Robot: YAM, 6 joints.
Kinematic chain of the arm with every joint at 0, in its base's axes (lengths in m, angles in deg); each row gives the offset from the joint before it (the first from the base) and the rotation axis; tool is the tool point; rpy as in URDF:
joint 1: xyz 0 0 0.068 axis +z
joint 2: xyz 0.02 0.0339 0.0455 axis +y
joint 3: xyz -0.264 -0.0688 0 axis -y
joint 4: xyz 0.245 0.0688 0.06 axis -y
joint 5: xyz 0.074 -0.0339 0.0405 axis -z
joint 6: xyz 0.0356 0 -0.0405 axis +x
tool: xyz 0 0 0 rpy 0 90 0
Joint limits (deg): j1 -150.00..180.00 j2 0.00..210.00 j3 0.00..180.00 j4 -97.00..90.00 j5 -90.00..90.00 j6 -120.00..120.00
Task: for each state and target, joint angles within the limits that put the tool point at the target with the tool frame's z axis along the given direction. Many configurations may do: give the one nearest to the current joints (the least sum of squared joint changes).
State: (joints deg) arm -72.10 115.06 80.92 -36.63 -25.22 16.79
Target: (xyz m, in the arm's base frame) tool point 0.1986 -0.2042 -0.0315 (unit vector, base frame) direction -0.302 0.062 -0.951
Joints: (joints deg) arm -44.59 134.55 56.19 -26.85 9.67 16.79
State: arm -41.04 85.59 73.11 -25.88 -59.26 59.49
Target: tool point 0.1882 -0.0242 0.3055 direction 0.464 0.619 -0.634
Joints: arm -15.07 62.84 59.84 -62.64 -45.91 59.49
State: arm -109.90 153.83 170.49 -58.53 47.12 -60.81
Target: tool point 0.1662 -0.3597 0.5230 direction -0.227 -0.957 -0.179
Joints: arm -61.84 127.17 175.54 -62.03 40.69 -60.81
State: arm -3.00 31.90 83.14 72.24 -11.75 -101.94
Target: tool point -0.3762 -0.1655 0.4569 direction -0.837 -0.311 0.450
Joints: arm 24.03 11.60 105.04 59.77 -3.25 -101.94
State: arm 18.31 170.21 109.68 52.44 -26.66 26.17
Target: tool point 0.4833 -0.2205 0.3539 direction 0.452 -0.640 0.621
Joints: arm -22.94 133.60 114.52 62.09 24.41 26.17
